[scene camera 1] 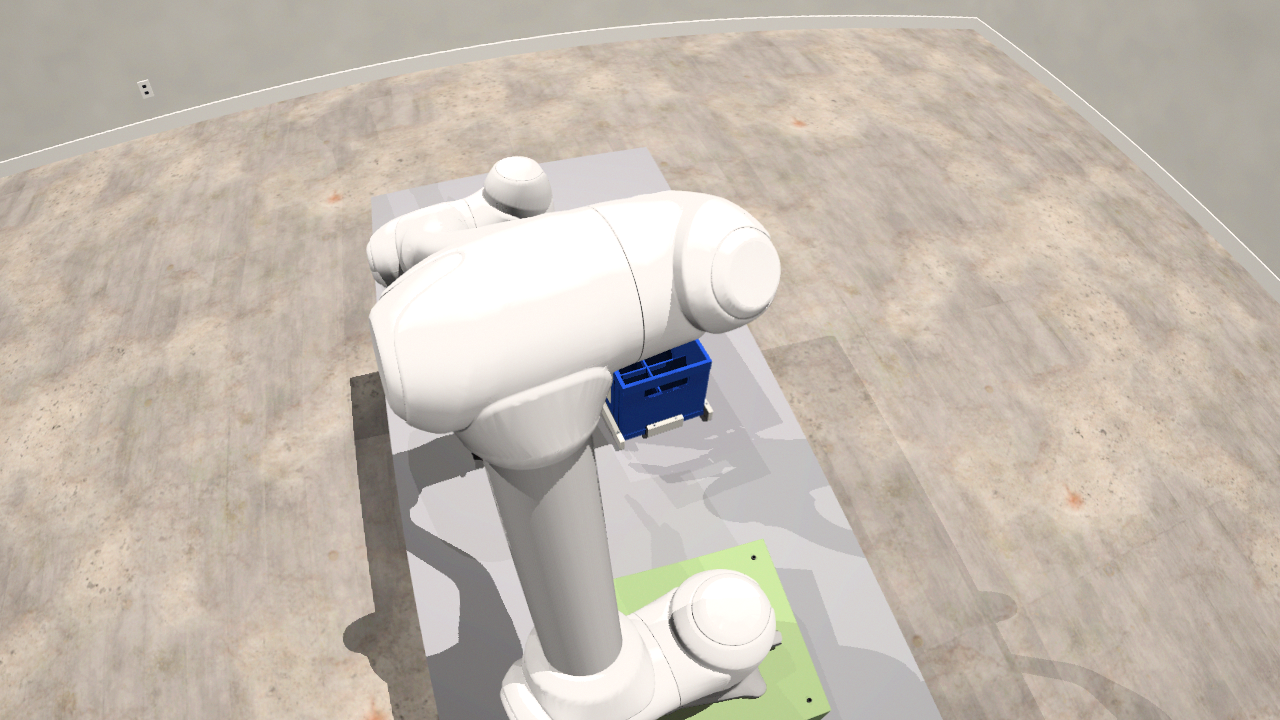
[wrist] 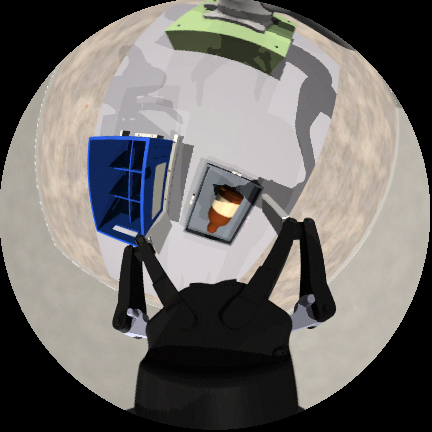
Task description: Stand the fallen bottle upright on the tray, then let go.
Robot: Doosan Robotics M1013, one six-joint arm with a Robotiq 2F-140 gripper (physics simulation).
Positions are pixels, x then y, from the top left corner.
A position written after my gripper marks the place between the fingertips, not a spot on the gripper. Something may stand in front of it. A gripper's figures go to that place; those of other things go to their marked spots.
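Here is my gripper (wrist: 214, 210), 0.19 m from the lens. I can also see a brown bottle (wrist: 227, 199), and that bottle is 0.36 m from the lens.
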